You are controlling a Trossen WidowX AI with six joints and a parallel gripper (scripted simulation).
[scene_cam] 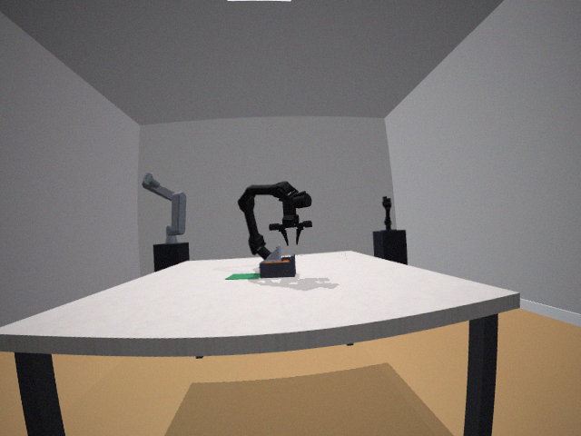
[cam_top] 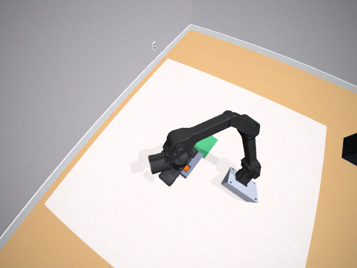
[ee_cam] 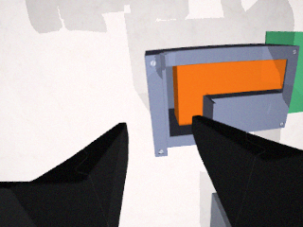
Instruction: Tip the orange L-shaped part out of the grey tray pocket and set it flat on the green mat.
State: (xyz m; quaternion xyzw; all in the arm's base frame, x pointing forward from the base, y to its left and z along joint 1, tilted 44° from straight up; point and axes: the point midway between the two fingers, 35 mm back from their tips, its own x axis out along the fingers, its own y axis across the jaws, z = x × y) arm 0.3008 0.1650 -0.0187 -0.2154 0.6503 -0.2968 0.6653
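Now: gripper tip 1 cm past the orange L-shaped part, 6 cm to the left of it and 8 cm above it. From my gripper tip the other things lie so: green mat: 3 cm behind, 22 cm to the right, 15 cm below.
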